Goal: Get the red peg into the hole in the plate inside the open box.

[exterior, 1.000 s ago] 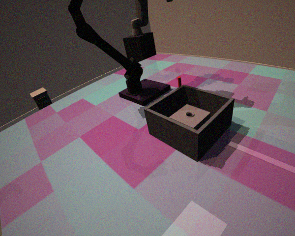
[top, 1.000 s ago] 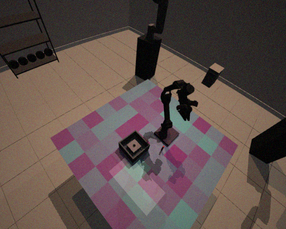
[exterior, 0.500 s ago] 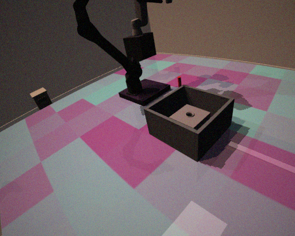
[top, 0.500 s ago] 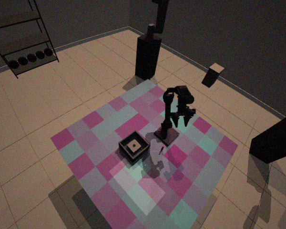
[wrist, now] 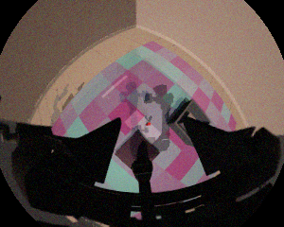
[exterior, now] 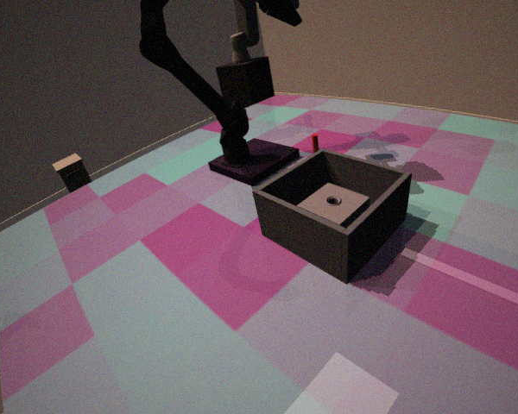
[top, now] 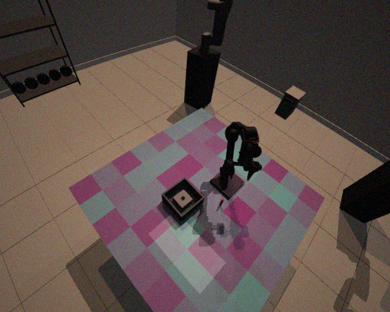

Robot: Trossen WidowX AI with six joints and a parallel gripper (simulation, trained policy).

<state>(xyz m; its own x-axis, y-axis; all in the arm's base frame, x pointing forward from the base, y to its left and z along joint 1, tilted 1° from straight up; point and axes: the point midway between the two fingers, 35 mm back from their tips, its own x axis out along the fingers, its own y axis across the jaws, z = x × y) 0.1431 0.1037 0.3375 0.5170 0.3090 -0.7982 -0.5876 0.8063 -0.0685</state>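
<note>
Right now my gripper tip is 29 cm above the red peg, 2 cm to the left of it and 2 cm short of it. Also, from my gripper tip: dark box: 31 cm below, 23 cm to the right, 17 cm ahead.
</note>
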